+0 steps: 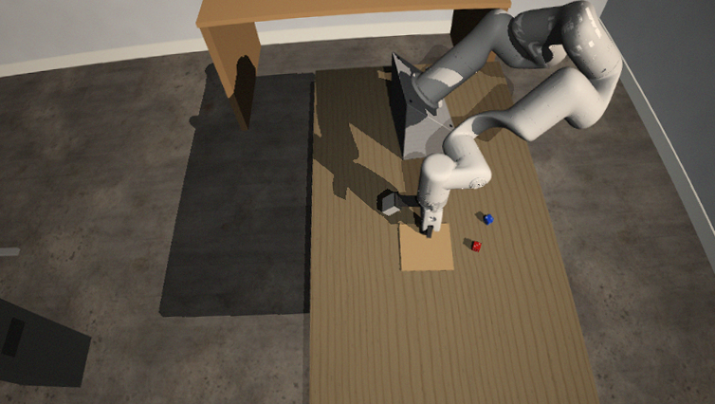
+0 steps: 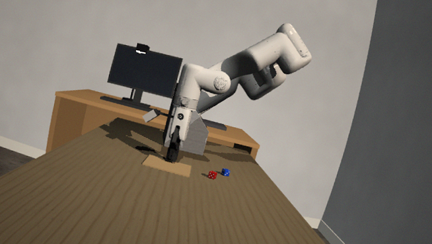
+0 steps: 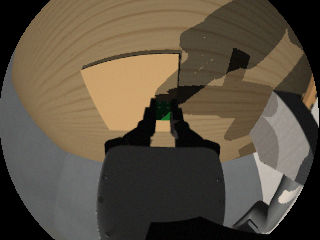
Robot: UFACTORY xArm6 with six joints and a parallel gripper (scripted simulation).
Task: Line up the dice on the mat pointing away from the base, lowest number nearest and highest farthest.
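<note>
My gripper is now 10 mm above the green die. Also, from my hand: red die: 140 mm to the left, 50 mm ahead, 20 mm below; then tan mat: 50 mm ahead, 30 mm below; then blue die: 180 mm to the left, 30 mm behind, 20 mm below.
</note>
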